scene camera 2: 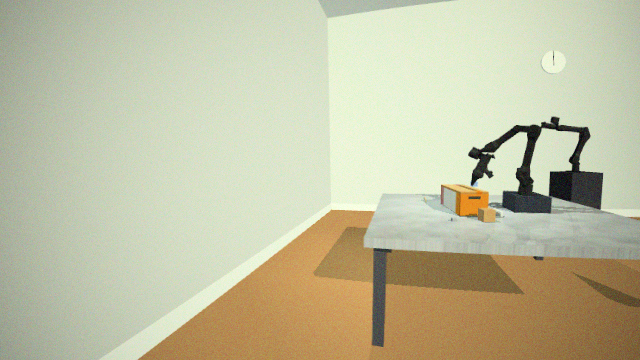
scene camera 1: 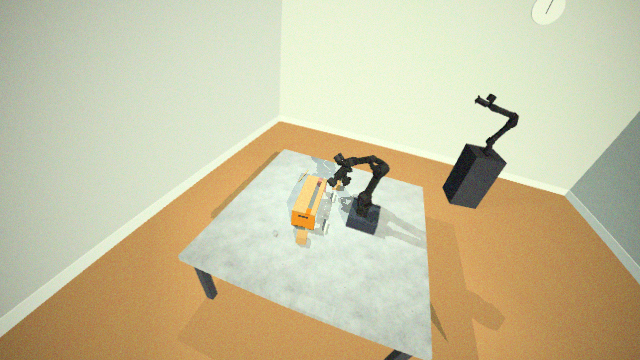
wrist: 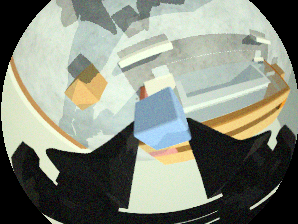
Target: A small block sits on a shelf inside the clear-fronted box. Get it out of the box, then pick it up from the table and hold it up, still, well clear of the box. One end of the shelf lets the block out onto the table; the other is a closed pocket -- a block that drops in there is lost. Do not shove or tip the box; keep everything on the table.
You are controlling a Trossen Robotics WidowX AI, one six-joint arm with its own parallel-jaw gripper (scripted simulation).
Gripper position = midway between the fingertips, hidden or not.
Observation:
In view: my gripper (wrist: 162,123) and a light-blue block (wrist: 159,120).

